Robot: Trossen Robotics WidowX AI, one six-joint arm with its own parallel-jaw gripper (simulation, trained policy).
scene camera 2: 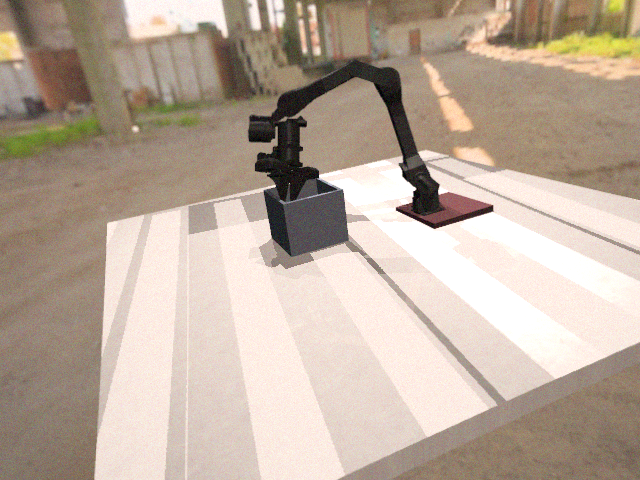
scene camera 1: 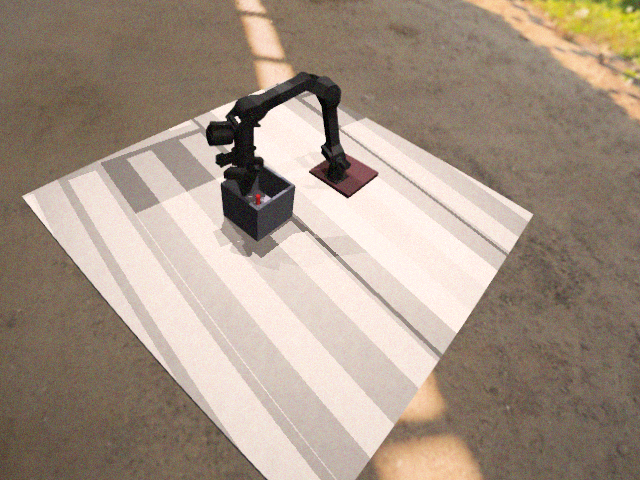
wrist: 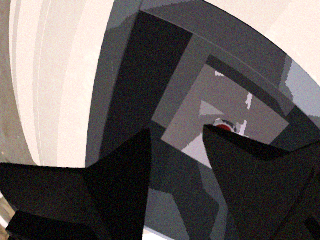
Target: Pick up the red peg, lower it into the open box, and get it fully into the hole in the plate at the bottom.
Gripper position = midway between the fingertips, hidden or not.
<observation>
In view: the gripper (scene camera 2: 287, 203), a grey box (scene camera 2: 317, 219) and a plate (wrist: 220, 95).
The grey box shows as well in the wrist view (wrist: 147, 63). The gripper shows as well in scene camera 1 (scene camera 1: 246, 195) and in the wrist view (wrist: 176, 133). Scene camera 2 does not show the plate, which is hidden by the grey box.
</observation>
